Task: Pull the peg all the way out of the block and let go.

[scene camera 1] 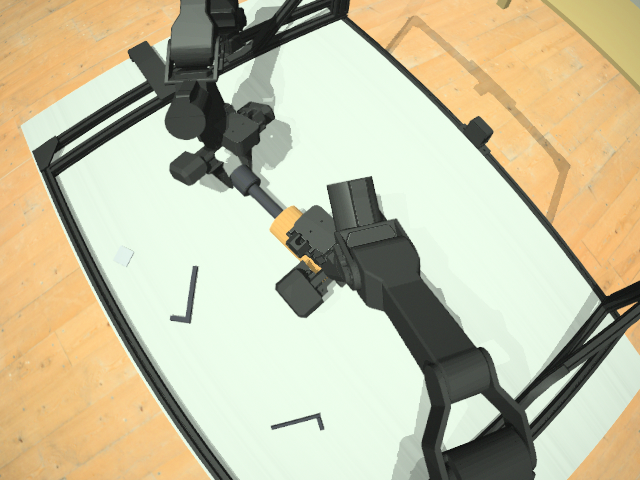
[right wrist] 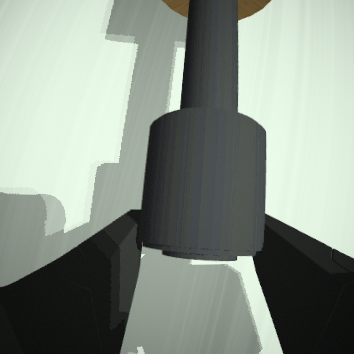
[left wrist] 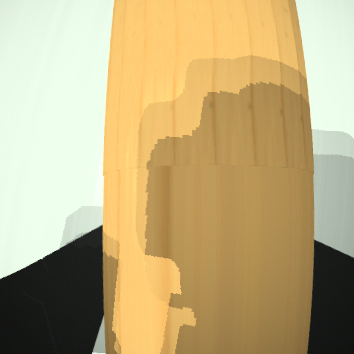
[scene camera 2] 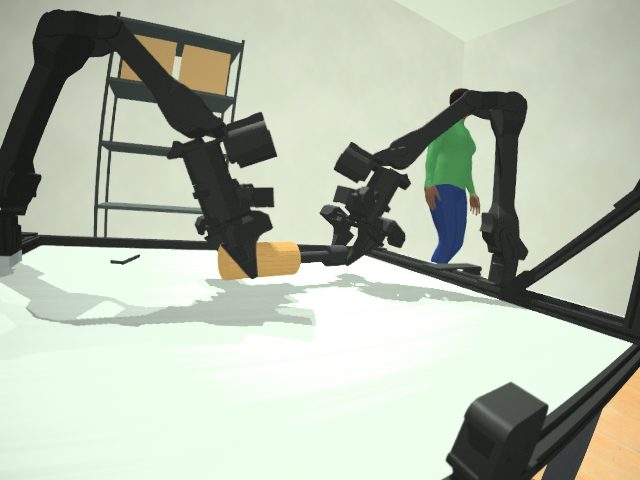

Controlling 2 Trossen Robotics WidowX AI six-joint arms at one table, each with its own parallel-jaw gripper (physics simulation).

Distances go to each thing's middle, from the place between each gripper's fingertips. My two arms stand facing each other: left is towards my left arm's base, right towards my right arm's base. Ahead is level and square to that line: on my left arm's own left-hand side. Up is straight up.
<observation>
Right now my left hand is 20 mm to the left of the wooden block [scene camera 2: 273,258], 20 mm below it and 10 mm short of it. The rest, counted from my left hand: black peg [scene camera 1: 243,178] 120 mm to the right, 60 mm ahead, 30 mm above.
The black peg is 20 mm behind my right hand, 50 mm to the left of it and 10 mm above it. Also, from my right hand: wooden block 70 mm behind, 150 mm to the left, 10 mm above.
</observation>
